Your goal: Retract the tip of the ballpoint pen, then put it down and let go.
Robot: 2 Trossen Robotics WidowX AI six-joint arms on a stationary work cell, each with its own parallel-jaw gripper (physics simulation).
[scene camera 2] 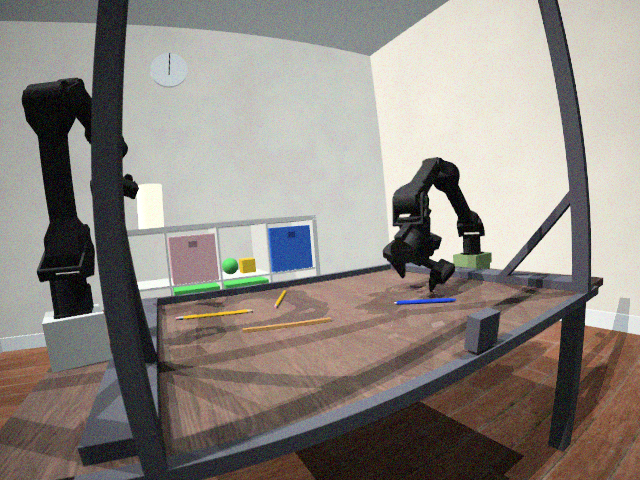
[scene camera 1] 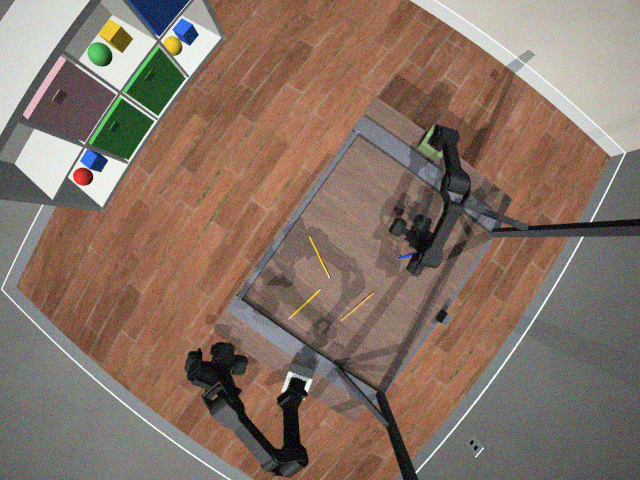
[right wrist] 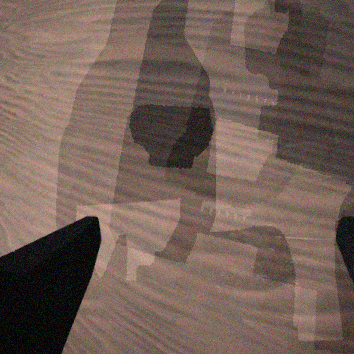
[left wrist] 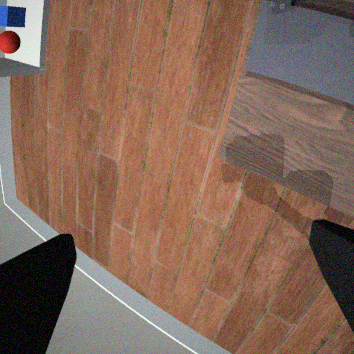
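Seen in the pictures: left gripper, fingertip midpoint: (left wrist: pixel 193 240); right gripper, fingertip midpoint: (scene camera 2: pixel 417 284) (right wrist: pixel 221 229); left arm's base, origin of the base link: (scene camera 2: pixel 73 312) (scene camera 1: pixel 296 386); right arm's base, origin of the base link: (scene camera 2: pixel 472 253) (scene camera 1: pixel 437 141).
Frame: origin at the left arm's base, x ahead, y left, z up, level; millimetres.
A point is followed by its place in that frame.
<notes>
The blue ballpoint pen (scene camera 1: pixel 405 256) @(z -74, x 636, y -241 mm) (scene camera 2: pixel 424 301) @(z -76, x 649, y -270 mm) lies flat on the wooden table (scene camera 2: pixel 248 382) @(z -81, x 191, y -280 mm). A small pale tip shows at its left end in scene camera 2; whether it is out or retracted is too small to tell. In scene camera 1 the right arm hides the pen's other end. My right gripper (scene camera 1: pixel 409 225) @(z -64, x 761, y -183 mm) (scene camera 2: pixel 416 281) @(z -64, x 761, y -183 mm) (right wrist: pixel 221 229) @(z -64, x 761, y -183 mm) is open and empty, pointing down above the table behind the pen in scene camera 2. The pen does not show in the right wrist view. My left gripper (scene camera 1: pixel 218 361) @(z 163, x 109, y 322 mm) (left wrist: pixel 193 240) @(z 163, x 109, y 322 mm) is open and empty, off the table's side above the floor.
Two yellow pencils (scene camera 1: pixel 319 257) @(z -75, x 513, y 89 mm) (scene camera 2: pixel 214 314) @(z -76, x 311, y 78 mm) and an orange stick (scene camera 1: pixel 357 306) @(z -75, x 376, y -126 mm) (scene camera 2: pixel 286 324) @(z -74, x 371, y -127 mm) lie on the table away from the pen. A dark grey block (scene camera 1: pixel 441 316) @(z -50, x 454, y -470 mm) (scene camera 2: pixel 481 330) @(z -43, x 428, y -488 mm) sits at the table's front edge. Upright frame posts (scene camera 2: pixel 108 206) @(z 142, x 37, y -380 mm) stand at the sides.
</notes>
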